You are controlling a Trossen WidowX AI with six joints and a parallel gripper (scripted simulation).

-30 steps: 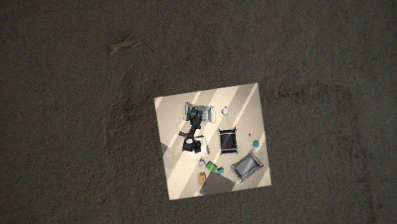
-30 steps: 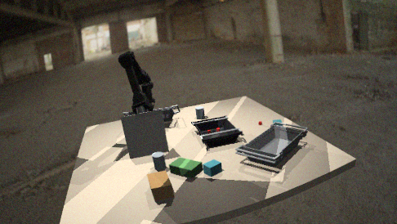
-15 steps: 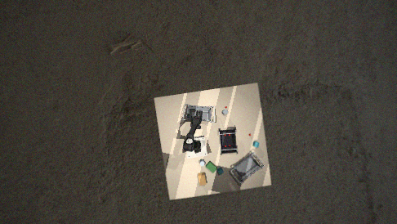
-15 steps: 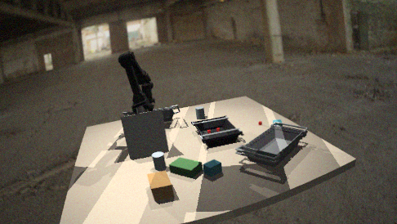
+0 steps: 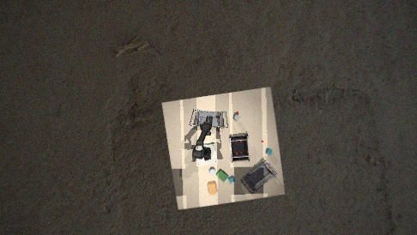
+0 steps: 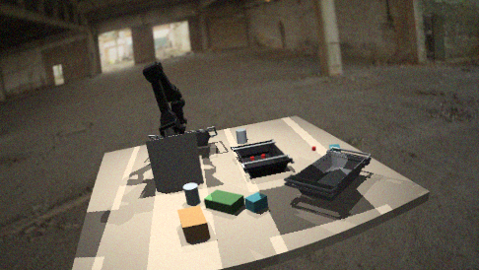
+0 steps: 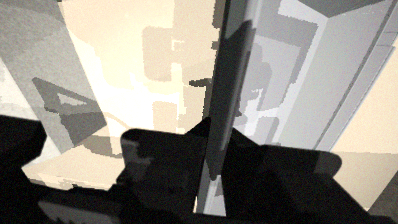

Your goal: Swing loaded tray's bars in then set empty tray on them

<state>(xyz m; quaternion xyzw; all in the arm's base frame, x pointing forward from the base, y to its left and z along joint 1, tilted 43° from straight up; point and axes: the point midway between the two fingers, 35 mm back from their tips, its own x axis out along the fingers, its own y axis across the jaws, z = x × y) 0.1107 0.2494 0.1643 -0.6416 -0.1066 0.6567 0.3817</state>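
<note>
Right now my gripper tip is 30 mm short of the light grey tray, 80 mm to the right of it and 10 mm above it. Round my gripper tip: small red cube 550 mm ahead, 370 mm to the right, 70 mm below; then green block 20 mm behind, 600 mm to the right, 60 mm below; then orange block 170 mm behind, 710 mm to the right, 50 mm below.
</note>
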